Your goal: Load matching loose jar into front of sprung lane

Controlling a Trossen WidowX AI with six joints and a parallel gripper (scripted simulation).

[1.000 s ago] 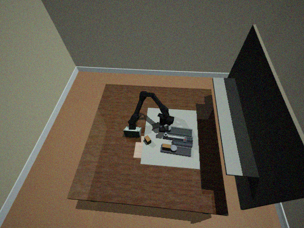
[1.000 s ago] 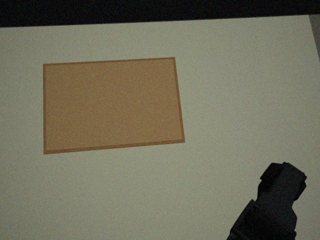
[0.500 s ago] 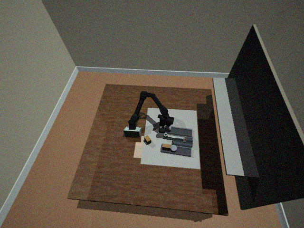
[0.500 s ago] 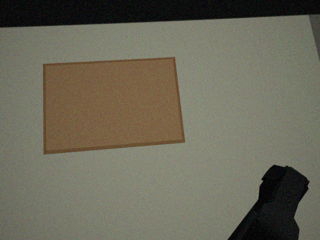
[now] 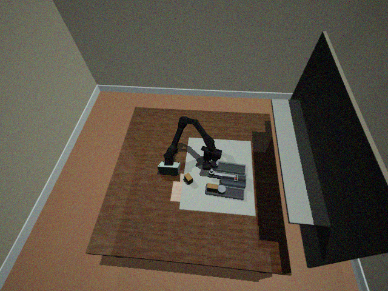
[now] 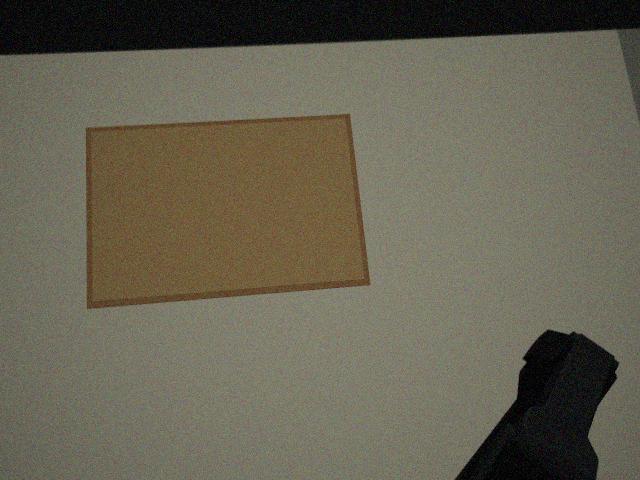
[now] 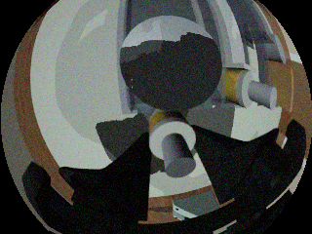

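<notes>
Now: the orange box 3 cm ahead of my gripper tip, 21 cm to the right of it and 1 cm above it.
</notes>
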